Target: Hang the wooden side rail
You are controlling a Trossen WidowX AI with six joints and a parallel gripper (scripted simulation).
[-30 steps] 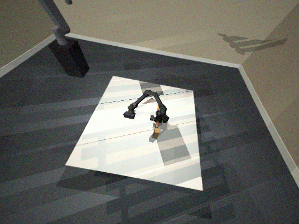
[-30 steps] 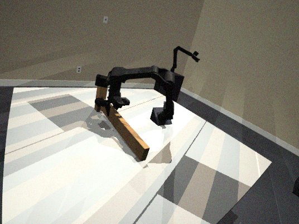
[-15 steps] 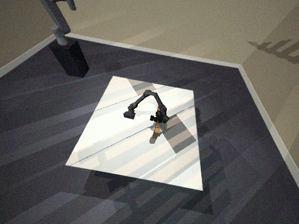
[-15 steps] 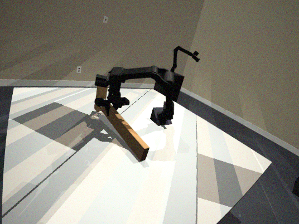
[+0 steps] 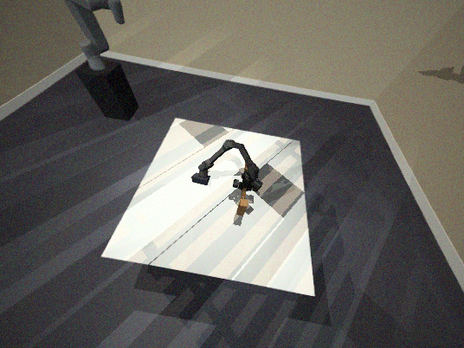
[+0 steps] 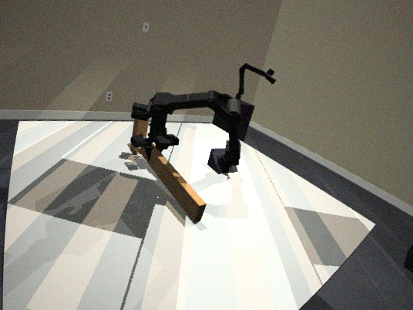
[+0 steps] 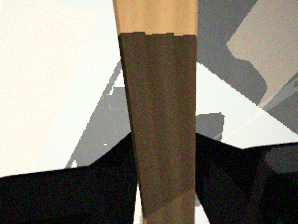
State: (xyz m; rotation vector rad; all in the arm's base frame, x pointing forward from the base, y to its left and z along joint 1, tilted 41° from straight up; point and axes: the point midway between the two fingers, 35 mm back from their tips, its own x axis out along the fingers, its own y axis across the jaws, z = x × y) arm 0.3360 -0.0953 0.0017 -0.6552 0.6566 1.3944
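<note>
The headboard post lies 160 mm to the right of my gripper tip, 40 mm above it and 10 mm behind it.
</note>
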